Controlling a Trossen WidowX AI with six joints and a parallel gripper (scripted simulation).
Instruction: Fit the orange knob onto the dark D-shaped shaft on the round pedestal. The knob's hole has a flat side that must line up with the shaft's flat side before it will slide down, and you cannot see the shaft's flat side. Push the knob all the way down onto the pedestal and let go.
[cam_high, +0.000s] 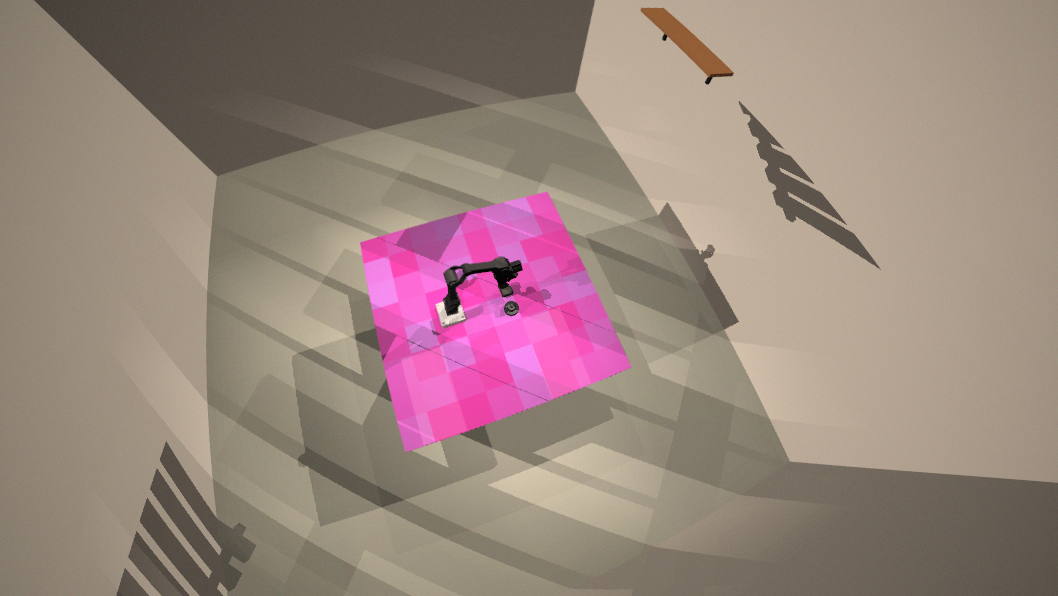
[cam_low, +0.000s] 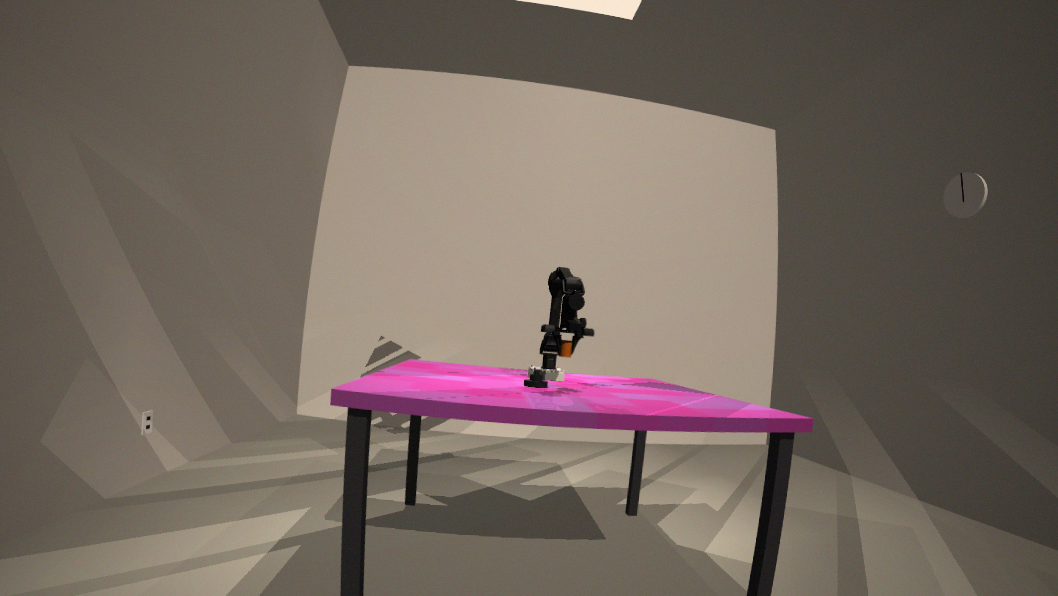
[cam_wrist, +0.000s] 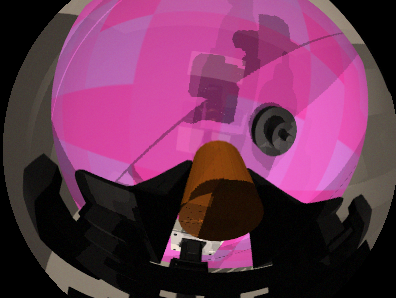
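The dark round pedestal is 3 cm ahead of my gripper tip, 10 cm to the right of it and 9 cm below it. Round my gripper tip: orange knob (2 cm above).
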